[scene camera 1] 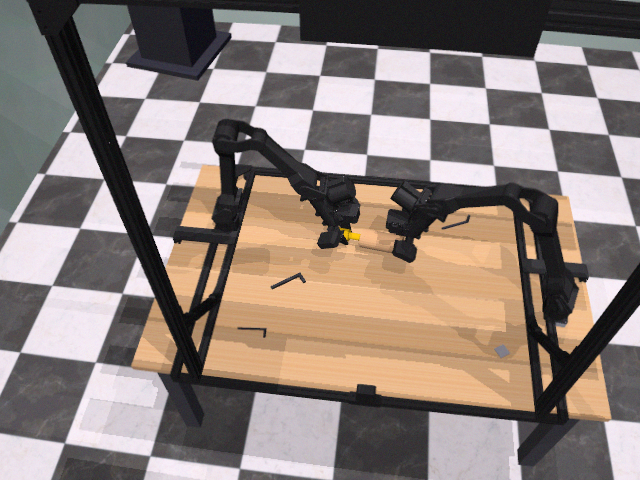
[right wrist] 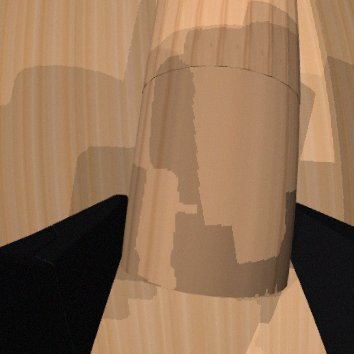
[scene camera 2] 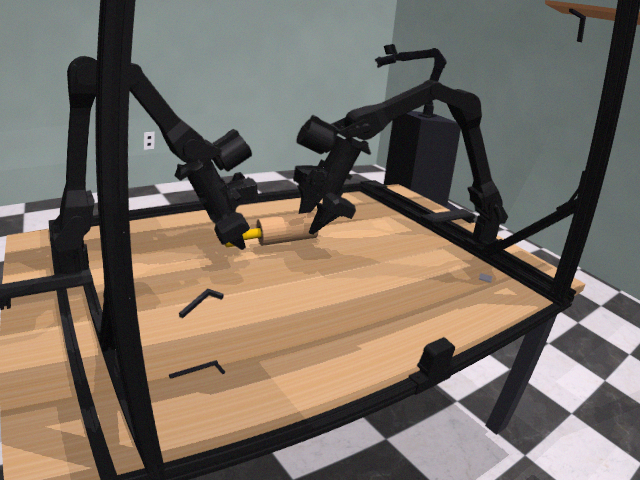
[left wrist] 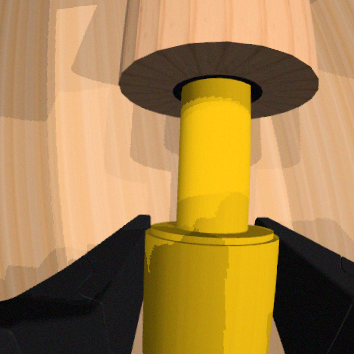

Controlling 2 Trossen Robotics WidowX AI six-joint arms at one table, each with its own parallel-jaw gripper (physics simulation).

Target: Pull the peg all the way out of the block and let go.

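Places are measured from the left arm's base along level axes (x right, y ahead, z up), in metres.
Where they show: left gripper, fingertip midpoint: [scene camera 1: 349, 239] [scene camera 2: 241, 244] [left wrist: 202, 227]; right gripper, fingertip midpoint: [scene camera 1: 395, 244] [right wrist: 207, 211] [scene camera 2: 304, 227]; left arm's base at its link origin: [scene camera 1: 227, 225] [scene camera 2: 71, 269]; right arm's base at its link origin: [scene camera 1: 555, 311] [scene camera 2: 484, 238].
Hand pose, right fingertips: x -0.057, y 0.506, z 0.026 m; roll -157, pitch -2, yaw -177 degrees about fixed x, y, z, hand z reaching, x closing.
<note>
Things, the pixels of their top centre, and the offset from my right fingertips. "spot": a spot on its surface instead.
- yellow peg at its top centre: [left wrist: 223, 122] [scene camera 2: 253, 226] [scene camera 1: 357, 233] dy -0.114, dx -0.002, dz +0.010 m
- round wooden block at its top centre: [right wrist: 245, 62] [scene camera 2: 288, 214] [scene camera 1: 382, 234] dy -0.040, dx -0.001, dz +0.033 m
- small grey square at a spot on its surface: [scene camera 2: 484, 277] [scene camera 1: 500, 350] spot: dy +0.341, dx +0.229, dz -0.042 m
The yellow peg [scene camera 1: 354, 236] [scene camera 2: 252, 234] has a thick handle and a thinner shaft, best seen in the left wrist view [left wrist: 215, 160]. The shaft's far end is inside the dark hole in the end of the round wooden block [scene camera 1: 373, 240] [scene camera 2: 281, 230] [left wrist: 220, 25] [right wrist: 220, 150]; a long stretch of shaft shows outside. My left gripper [scene camera 1: 341, 236] [scene camera 2: 235, 240] [left wrist: 202, 227] is shut on the peg's handle, a finger on each side. My right gripper [scene camera 1: 402, 246] [scene camera 2: 310, 222] [right wrist: 207, 211] is shut on the block near its other end. The hidden length of shaft cannot be seen.
Black angled keys lie on the table: one [scene camera 1: 287, 280] [scene camera 2: 194, 303] left of centre, one [scene camera 1: 252, 328] [scene camera 2: 193, 369] nearer the front, and one [scene camera 1: 454, 225] behind the right arm. A small grey square [scene camera 1: 501, 351] [scene camera 2: 484, 277] lies at the right. A black frame [scene camera 1: 289, 391] borders the table.
</note>
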